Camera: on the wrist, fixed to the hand. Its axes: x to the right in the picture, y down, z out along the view.
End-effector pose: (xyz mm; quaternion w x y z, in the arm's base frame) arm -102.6 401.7 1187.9 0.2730 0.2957 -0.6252 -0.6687
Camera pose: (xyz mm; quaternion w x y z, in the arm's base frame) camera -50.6 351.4 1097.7 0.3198 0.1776 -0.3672 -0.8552
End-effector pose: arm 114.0 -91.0 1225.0 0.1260 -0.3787 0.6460 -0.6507
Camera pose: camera 87.7 -27.0 1317.6 0.0005 0.4353 -0.8135 0.3857
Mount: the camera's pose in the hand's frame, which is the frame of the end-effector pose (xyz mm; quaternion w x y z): 6.7 -86.7 -76.2 0.9413 -0.3352 -0.0344 -0.0221
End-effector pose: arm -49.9 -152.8 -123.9 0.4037 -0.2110 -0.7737 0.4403
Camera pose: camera 10.5 -154.7 -25.3 0.2924 -0.3017 -0.8944 0.1534
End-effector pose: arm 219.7 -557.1 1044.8 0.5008 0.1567 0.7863 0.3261
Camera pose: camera 155.8 -644.4 1003.9 0.5582 -0.0265 0.6171 0.5541
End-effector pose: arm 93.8 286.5 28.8 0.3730 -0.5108 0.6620 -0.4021
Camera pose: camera 56.2 278.1 137.8 0.1938 -0.6343 0.7338 -0.1473
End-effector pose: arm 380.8 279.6 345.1 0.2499 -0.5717 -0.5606 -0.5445
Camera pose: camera 274.1 235.2 344.5 0.0123 -0.6282 -0.3664 -0.6863
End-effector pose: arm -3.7 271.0 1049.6 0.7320 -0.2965 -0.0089 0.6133
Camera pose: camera 104.1 238.6 1023.0 0.6029 -0.5032 -0.2457 0.5683
